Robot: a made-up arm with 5 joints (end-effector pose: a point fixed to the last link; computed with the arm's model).
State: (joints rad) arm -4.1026 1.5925 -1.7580 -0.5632 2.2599
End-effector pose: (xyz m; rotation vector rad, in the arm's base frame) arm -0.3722 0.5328 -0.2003 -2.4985 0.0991 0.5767
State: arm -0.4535 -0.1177 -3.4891 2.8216 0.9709
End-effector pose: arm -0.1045 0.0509 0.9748 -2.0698 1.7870 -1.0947
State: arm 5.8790 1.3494 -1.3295 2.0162 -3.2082
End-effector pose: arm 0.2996 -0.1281 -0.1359 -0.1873 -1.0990 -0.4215
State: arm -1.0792 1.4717 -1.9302 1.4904 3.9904
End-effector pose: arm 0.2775 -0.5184 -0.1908 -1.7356 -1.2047 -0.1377
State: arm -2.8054 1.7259 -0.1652 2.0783 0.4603
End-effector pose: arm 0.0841 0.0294 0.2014 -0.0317 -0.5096 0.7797
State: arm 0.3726 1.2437 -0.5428 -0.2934 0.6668
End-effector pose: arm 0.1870 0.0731 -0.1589 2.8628 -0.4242 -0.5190
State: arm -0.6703 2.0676 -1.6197 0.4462 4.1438
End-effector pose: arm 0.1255 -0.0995 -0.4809 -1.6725 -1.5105 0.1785
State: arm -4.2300 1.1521 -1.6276 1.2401 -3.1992
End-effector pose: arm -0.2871 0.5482 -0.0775 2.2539 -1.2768 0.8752
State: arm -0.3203 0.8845 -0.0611 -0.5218 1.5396
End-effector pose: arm 0.1212 -0.0402 -0.0031 1.7617 -2.3619 -0.3671
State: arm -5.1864 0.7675 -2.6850 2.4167 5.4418
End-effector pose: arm 0.3106 0.6055 0.6083 1.6895 2.4605 -0.7546
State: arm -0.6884 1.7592 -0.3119 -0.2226 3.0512
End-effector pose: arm -0.0990 0.0814 -0.0953 -0.5750 -1.8654 -0.5205
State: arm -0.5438 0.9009 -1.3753 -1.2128 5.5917
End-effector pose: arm 0.5927 -0.3584 0.2297 1.6522 0.1222 1.5177
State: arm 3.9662 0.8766 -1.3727 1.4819 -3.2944
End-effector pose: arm -0.3806 -0.4117 0.0286 -2.2273 -1.1843 -1.2792
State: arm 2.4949 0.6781 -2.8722 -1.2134 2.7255
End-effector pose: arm -0.3661 0.2764 0.9307 0.3182 -0.0368 2.0645
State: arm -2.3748 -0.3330 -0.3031 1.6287 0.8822
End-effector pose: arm -0.1629 -0.1569 0.2562 0.1331 2.3037 0.9174
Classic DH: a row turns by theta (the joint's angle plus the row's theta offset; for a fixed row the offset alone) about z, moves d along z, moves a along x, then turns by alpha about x. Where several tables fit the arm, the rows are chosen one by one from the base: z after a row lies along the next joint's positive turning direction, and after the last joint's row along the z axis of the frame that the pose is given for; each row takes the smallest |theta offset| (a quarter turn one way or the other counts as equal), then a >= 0, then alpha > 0; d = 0 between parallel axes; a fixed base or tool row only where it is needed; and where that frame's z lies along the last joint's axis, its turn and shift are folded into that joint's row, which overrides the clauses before.
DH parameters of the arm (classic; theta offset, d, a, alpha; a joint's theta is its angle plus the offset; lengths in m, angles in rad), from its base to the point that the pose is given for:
joint 1: 0 0.294 0 -1.5708
joint 2: -1.3851 0 0.3683 0
joint 3: -0.4079 0 -0.4265 0
joint 4: -1.3486 0 -0.08 1.5708
joint 5: 3.1416 0.103 0 0

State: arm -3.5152 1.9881 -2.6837 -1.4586 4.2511
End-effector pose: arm -0.6368 0.2496 -0.0505 0.9199 -0.8426 -2.1630
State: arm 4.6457 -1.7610 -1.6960 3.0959 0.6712
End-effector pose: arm 0.0317 0.4744 0.5906 1.1878 -2.6855 0.4747
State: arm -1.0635 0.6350 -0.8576 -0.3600 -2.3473
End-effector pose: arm 0.2800 -0.5038 0.1181 2.0523 1.5341 -0.1031
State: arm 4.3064 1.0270 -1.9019 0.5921 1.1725
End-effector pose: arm -0.3278 -0.7626 0.1519 -0.0116 -3.0055 0.3937
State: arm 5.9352 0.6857 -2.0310 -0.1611 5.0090
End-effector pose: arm 0.7673 -0.2783 0.6029 1.5812 0.7895 1.1413
